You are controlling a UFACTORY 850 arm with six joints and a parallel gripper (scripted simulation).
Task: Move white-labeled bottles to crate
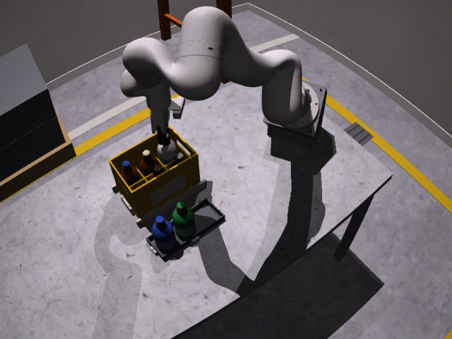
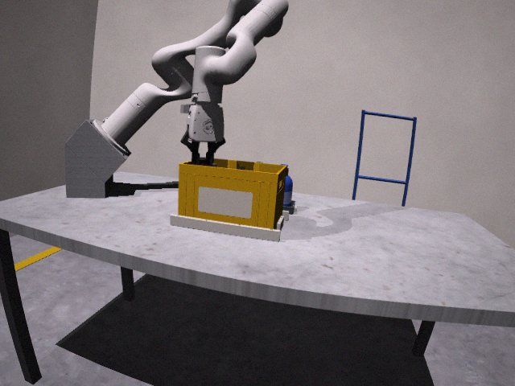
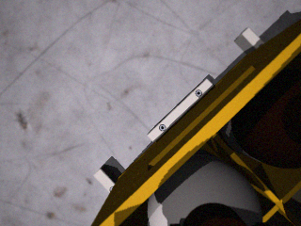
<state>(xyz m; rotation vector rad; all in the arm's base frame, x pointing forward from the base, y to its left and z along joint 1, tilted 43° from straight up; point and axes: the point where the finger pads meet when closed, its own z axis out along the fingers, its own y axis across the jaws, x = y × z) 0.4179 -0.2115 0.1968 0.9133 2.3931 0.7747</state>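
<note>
The white-labeled bottle lies 70 mm below my hand. Round my hand: crate 80 mm ahead, 60 mm to the left, 100 mm below; then green bottle 70 mm ahead, 280 mm to the left, 100 mm below; then blue bottle 150 mm ahead, 300 mm to the left, 100 mm below.
</note>
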